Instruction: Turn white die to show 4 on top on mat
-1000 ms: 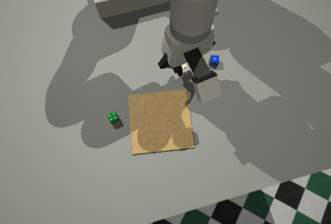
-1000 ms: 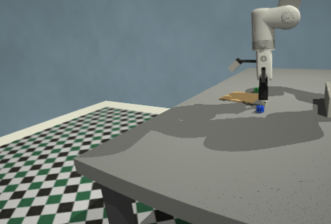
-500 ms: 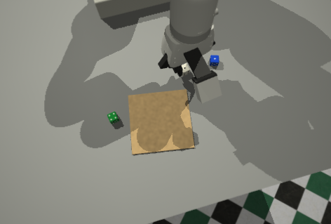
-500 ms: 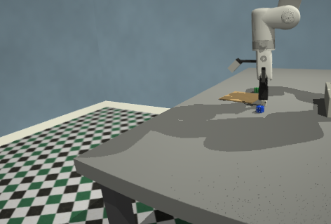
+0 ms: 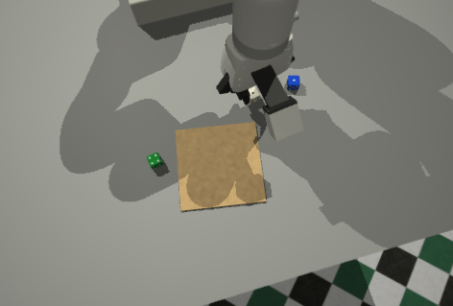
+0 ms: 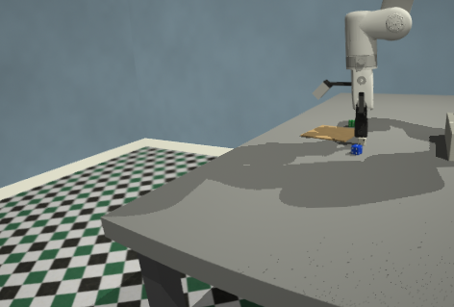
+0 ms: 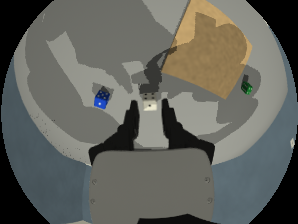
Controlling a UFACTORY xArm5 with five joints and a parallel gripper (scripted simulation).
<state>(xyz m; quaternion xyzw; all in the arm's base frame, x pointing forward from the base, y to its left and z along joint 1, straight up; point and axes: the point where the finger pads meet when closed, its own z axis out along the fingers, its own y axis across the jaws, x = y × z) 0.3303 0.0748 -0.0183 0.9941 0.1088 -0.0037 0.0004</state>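
The white die lies 4 cm below my hand. From my hand the other things lie so: green die: 7 cm ahead, 19 cm to the right, 4 cm below; blue die: 1 cm behind, 8 cm to the left, 4 cm below; tan mat: 10 cm ahead, 9 cm to the right, 4 cm below.
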